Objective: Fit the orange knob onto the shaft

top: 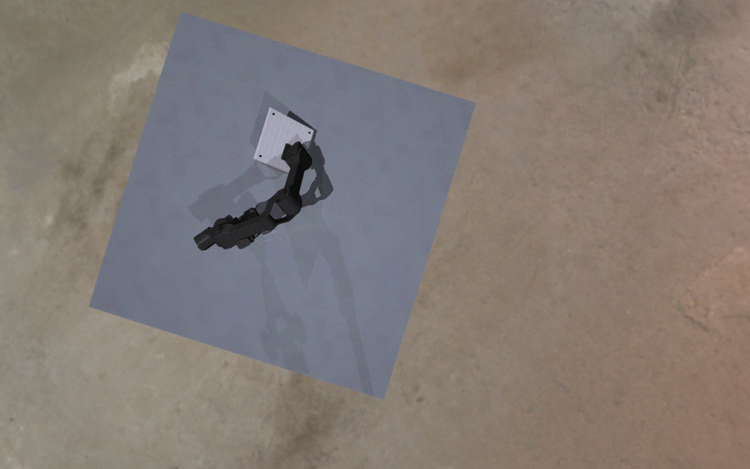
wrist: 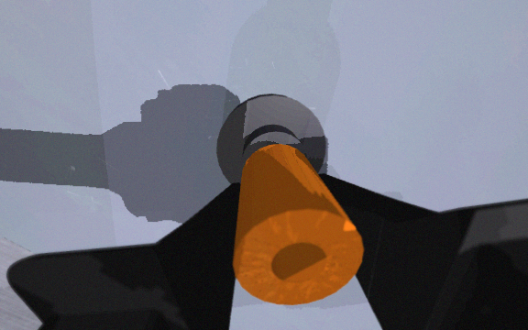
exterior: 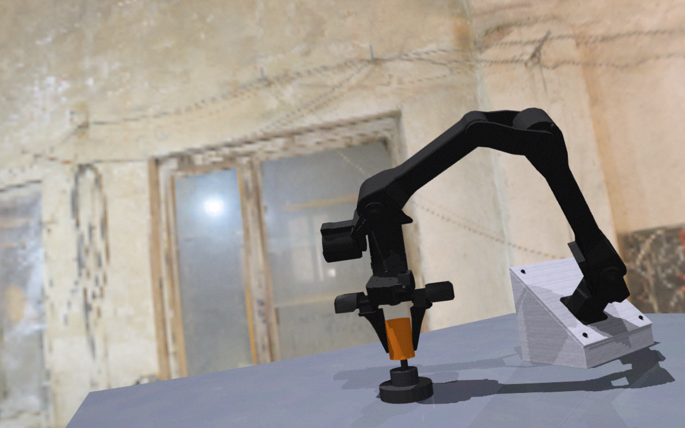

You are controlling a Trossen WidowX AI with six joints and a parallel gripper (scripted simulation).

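Now: the orange knob 20 mm above my gripper tip. From my gripper tip the other things lie so: dark pedestal 40 mm below.
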